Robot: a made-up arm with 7 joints.
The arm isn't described. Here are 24 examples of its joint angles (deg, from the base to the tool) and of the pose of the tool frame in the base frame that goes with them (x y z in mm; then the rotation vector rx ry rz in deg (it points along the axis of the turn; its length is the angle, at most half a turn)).
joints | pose
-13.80 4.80 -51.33 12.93 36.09 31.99 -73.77 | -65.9 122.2 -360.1 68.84 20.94 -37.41
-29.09 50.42 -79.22 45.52 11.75 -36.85 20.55 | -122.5 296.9 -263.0 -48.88 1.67 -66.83
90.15 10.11 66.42 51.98 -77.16 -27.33 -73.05 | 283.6 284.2 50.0 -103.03 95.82 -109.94
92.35 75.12 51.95 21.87 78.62 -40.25 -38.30 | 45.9 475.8 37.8 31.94 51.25 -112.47
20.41 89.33 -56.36 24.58 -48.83 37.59 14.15 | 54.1 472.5 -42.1 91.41 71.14 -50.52
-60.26 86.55 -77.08 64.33 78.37 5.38 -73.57 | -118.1 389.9 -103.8 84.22 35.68 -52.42
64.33 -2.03 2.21 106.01 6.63 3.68 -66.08 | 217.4 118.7 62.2 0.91 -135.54 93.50
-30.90 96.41 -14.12 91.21 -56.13 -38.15 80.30 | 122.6 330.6 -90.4 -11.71 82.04 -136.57
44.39 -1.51 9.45 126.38 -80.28 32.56 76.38 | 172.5 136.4 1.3 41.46 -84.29 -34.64
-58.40 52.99 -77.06 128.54 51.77 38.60 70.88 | -125.5 138.6 -109.4 -137.94 59.40 11.27
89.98 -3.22 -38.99 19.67 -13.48 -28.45 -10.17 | 356.9 65.6 40.8 29.52 -135.33 -49.90
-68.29 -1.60 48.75 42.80 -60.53 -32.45 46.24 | -279.6 189.6 -186.7 -32.04 21.99 -26.27
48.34 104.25 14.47 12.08 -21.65 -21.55 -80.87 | -52.0 470.6 88.7 -150.33 35.13 -45.40
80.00 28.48 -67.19 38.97 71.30 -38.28 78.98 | 338.0 198.3 -20.9 -47.57 -106.77 -92.32
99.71 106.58 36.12 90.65 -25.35 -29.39 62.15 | -167.5 294.1 99.5 150.76 -47.37 -13.49
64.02 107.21 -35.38 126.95 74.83 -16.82 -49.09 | 75.4 253.0 76.6 28.36 -140.25 8.53
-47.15 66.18 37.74 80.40 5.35 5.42 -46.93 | 75.7 374.8 -96.1 100.48 -64.69 -15.57
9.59 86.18 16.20 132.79 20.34 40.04 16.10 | 104.5 226.6 42.9 49.66 -80.04 -64.28
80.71 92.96 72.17 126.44 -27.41 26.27 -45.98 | -117.9 231.7 58.3 -62.06 21.60 -71.32
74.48 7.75 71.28 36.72 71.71 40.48 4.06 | 318.6 252.2 -57.3 -120.82 -76.23 77.51
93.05 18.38 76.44 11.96 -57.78 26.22 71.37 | 335.6 263.9 25.5 -59.01 -84.86 -13.12
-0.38 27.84 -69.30 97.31 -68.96 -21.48 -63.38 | 53.3 80.3 -238.0 -2.94 -152.80 -55.71
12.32 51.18 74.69 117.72 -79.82 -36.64 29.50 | 32.1 311.1 24.2 138.38 -16.32 -53.21
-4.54 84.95 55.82 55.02 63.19 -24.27 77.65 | 78.0 428.7 73.1 20.06 -119.76 -63.43
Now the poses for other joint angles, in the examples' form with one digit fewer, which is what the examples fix.
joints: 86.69 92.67 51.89 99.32 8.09 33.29 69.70
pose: -124 300 103 88.1 -131.4 -17.1
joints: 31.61 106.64 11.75 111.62 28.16 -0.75 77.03
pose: 83 258 136 34.5 -42.9 -111.1
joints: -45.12 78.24 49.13 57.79 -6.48 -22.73 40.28
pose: 88 428 -35 40.7 -32.9 -66.1
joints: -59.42 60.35 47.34 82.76 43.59 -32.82 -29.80
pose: 40 377 -98 60.4 -98.6 10.1
